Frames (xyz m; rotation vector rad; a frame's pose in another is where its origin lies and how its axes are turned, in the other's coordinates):
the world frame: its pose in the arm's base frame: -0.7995 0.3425 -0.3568 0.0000 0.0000 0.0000
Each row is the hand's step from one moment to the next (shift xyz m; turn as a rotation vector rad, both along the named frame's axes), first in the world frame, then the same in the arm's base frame.
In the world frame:
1: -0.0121 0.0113 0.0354 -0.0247 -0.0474 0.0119
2: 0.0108 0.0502 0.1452 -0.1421 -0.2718 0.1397
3: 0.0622 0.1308 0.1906 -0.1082 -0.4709 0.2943
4: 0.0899 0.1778 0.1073 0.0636 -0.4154 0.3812
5: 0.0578 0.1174 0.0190 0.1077 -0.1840 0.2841
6: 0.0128 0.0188 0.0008 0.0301 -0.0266 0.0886
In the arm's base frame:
1: -0.0121 0.0113 0.0354 -0.0247 -0.0474 0.0119
2: 0.0108 0.0502 0.1452 -0.1421 -0.2718 0.1397
3: 0.0622 0.1308 0.1906 -0.1082 -0.4709 0.2943
4: 0.0899 0.1778 0.1073 0.0636 -0.4154 0.3812
5: 0.0578 0.1174 0.0190 0.1077 -0.1840 0.2841
6: 0.0128 0.0188 0.0008 0.0301 -0.0266 0.0886

